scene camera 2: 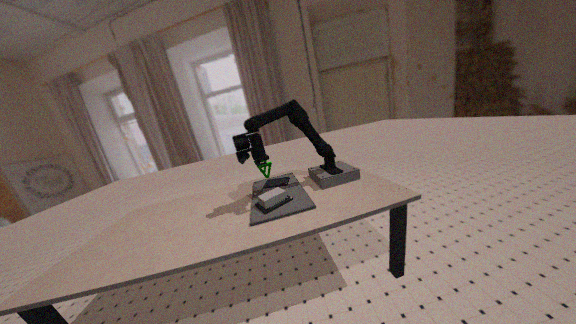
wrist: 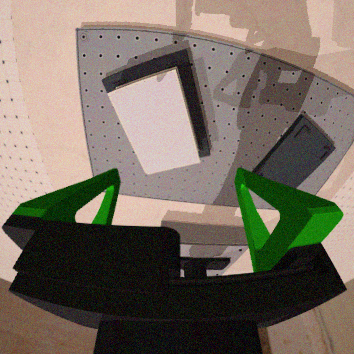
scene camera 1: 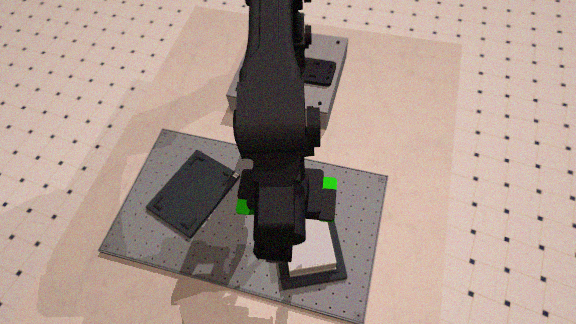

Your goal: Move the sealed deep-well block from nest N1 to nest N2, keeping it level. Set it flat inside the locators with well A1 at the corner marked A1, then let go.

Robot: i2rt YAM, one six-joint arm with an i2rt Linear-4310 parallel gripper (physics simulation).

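Places are measured from the arm's base along level axes (x ahead, y left, z up), in millimetres.
Pixels of known places: gripper, fingertip midpoint: (scene camera 2: 265,175) (wrist: 176,174); arm's base, link origin: (scene camera 2: 330,169) (wrist: 194,261).
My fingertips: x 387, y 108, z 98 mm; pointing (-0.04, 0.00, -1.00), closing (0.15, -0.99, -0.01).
Observation:
For each thing: its top centre in the pictures, then the offset to it from my fingertips. Level surfaces: height alone.
- sealed deep-well block, top centre: (wrist: 157,129) (scene camera 1: 306,232) (scene camera 2: 271,193) 6 mm back, 25 mm left, 93 mm down
- dark nest N1, top centre: (wrist: 160,120) (scene camera 1: 306,238) (scene camera 2: 273,199) 6 mm back, 25 mm left, 129 mm down
- dark nest N2, top centre: (scene camera 1: 192,189) (wrist: 293,167) (scene camera 2: 276,180) 50 mm back, 231 mm right, 129 mm down
- grey perforated plate, top centre: (wrist: 235,146) (scene camera 1: 248,211) (scene camera 2: 277,190) 37 mm back, 107 mm right, 146 mm down
- table, surface height: 160 mm down
The sealed deep-well block (scene camera 1: 314,250) (scene camera 2: 271,198) (wrist: 155,122), white on top, lies flat in the dark nest N1 (scene camera 1: 320,279) (scene camera 2: 280,204) (wrist: 192,100). The dark nest N2 (scene camera 1: 192,192) (scene camera 2: 276,182) (wrist: 300,150) is empty, with raised corner locators; a small pale label shows at one corner in scene camera 1. My gripper (scene camera 1: 286,195) (scene camera 2: 266,176) (wrist: 176,174) is open and empty, above the plate and apart from the block. In scene camera 1 the arm hides part of the block and of N1. I cannot read the A1 marks.
Both nests stand, turned differently, on a grey perforated plate (scene camera 1: 135,200) (scene camera 2: 300,202) (wrist: 102,150) on the table (scene camera 2: 175,240). The arm's grey base block (scene camera 1: 320,105) (scene camera 2: 342,176) (wrist: 210,230) stands behind the plate. The arm's shadow falls across the plate between the nests.

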